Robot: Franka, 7 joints.
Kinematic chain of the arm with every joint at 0, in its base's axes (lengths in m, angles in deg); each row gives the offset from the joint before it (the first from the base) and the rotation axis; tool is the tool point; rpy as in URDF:
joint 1: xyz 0 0 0.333 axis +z
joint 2: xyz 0 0 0 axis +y
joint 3: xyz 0 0 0.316 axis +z
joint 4: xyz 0.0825 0 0 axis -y
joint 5: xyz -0.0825 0 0.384 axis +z
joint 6: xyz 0 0 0 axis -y
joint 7: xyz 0.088 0 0 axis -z
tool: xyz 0 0 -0.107 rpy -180 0 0
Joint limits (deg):
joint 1: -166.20..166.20
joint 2: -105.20..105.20
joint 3: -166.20..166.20
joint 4: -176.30..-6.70
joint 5: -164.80..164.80
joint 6: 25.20..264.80
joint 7: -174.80..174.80
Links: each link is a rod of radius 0.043 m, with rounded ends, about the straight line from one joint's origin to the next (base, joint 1, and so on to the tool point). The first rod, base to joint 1, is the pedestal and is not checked.
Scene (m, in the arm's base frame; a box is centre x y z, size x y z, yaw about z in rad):
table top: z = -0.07
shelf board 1: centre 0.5 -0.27 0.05 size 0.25 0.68 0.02 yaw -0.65
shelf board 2: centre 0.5 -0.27 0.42 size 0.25 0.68 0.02 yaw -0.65
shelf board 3: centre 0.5 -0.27 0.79 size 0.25 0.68 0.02 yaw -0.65
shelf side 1: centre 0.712 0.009 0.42 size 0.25 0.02 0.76 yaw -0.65
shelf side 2: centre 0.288 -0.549 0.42 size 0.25 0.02 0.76 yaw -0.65
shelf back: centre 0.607 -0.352 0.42 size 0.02 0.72 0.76 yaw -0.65
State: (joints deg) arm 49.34 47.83 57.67 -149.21 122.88 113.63 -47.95
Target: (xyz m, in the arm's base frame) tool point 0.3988 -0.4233 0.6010
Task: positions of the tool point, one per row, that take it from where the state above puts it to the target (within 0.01 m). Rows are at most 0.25 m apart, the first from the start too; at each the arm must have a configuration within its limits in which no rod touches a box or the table.
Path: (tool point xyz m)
1: -0.0646 0.3924 0.1344
2: 0.1366 0.3821 0.1643
3: 0.3069 0.2909 0.2341
4: 0.4054 0.1408 0.3304
5: 0.4104 -0.0282 0.4353
6: 0.3265 -0.1722 0.5306
7: 0.1810 -0.2577 0.6010
8: 0.2199 -0.3062 0.6201
9: 0.2703 -0.3520 0.6273
10: 0.3308 -0.3920 0.6211
11: 0.3988 -0.4233 0.6010

